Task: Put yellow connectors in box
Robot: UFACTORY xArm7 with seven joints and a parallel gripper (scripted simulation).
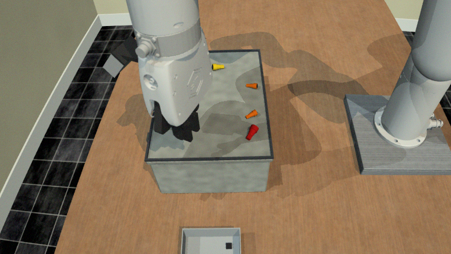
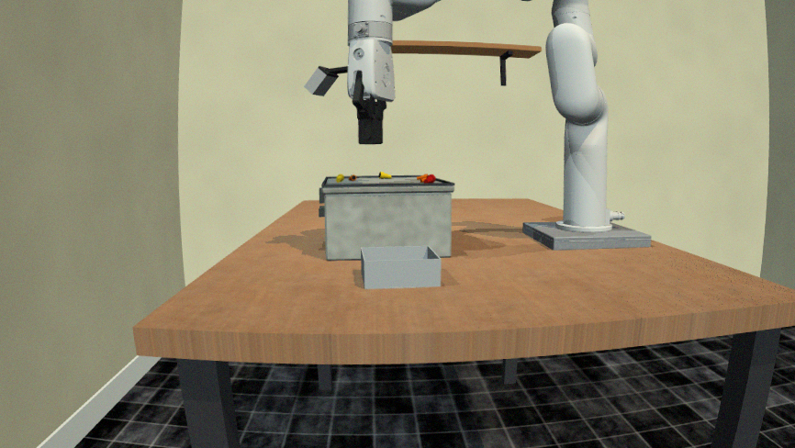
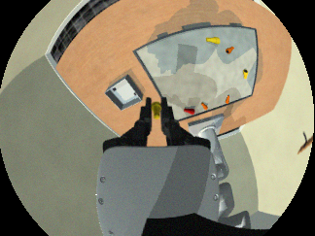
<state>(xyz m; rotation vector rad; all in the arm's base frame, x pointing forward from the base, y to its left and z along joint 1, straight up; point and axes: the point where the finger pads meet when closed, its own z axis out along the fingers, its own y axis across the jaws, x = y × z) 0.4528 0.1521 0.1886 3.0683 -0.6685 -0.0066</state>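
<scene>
Right now the grey tool case is 2 cm behind my hand, 15 cm to the right of it and 12 cm below it. Also, from my hand: red connector: 10 cm behind, 5 cm to the right, 8 cm below.
</scene>
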